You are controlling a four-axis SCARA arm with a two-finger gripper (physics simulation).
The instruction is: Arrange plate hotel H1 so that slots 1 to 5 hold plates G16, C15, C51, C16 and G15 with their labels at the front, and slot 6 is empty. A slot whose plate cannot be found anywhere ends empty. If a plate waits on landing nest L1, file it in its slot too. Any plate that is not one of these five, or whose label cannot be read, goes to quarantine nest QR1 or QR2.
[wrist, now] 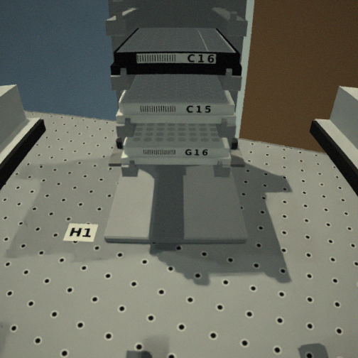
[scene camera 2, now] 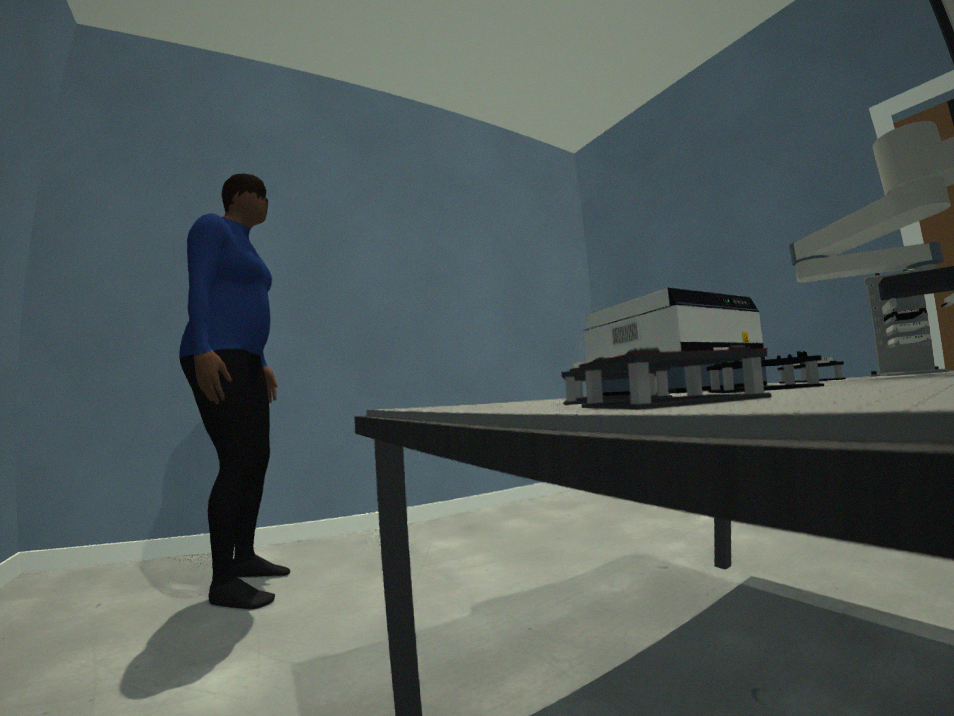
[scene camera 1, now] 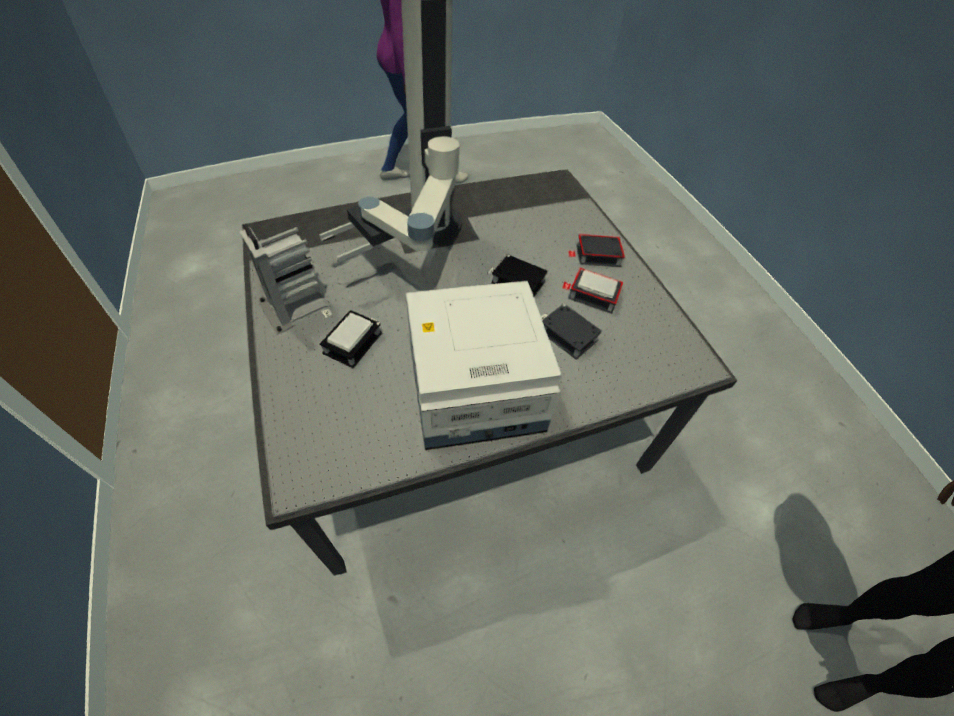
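Observation:
Hotel H1 (scene camera 1: 269,286) (scene camera 2: 883,339) stands at the table's left. In the wrist view, white plate G16 (wrist: 175,152) is lowest, white plate C15 (wrist: 175,108) is above it, and black plate C16 (wrist: 175,59) is above that, all labels facing the camera. The brackets (wrist: 116,26) above C16 hold no plate that I can make out. My gripper (scene camera 1: 329,248) (wrist: 177,102) is open and empty, a short way in front of the hotel. A white plate (scene camera 1: 352,331) lies on a black nest (scene camera 1: 352,358); its label is unreadable. Another white plate (scene camera 1: 597,284) lies on a red-rimmed nest (scene camera 1: 608,303).
A large white instrument (scene camera 1: 485,339) (scene camera 2: 639,331) stands at the table's middle front. Behind and right of it are a black nest (scene camera 1: 518,273) and a dark grey one (scene camera 1: 571,329). A second red-rimmed nest (scene camera 1: 601,246) has a dark top. Tag H1 (wrist: 81,232) lies by the hotel's base.

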